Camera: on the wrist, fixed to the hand. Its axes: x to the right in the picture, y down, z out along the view.
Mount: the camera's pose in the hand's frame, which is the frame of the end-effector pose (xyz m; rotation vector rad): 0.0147 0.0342 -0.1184 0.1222 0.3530 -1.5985
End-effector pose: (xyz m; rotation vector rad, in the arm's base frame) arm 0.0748 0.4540 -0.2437 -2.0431 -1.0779 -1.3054
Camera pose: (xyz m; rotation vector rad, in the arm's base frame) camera 0.0444 0.3524 -0.1793 0.4211 2.3703 1.7836
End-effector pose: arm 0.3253 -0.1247 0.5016 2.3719 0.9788 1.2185
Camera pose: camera 0.2512 -0.1442 0.5992 0.6920 2.2951 0.7771
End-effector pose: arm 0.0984 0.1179 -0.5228 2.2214 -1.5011 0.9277
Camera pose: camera 0.0305 0.1614 -0.4284 2.1963 0.6054 0.6722
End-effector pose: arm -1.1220 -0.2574 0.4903 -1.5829 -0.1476 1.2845
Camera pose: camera -1.0407 -0.3371 0.4409 -0.9980 -0.8664 -0.2306
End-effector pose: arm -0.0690 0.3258 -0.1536 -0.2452 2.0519 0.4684
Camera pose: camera -0.1819 0.3068 -0.1057 -1.7517 1.5363 -0.7252
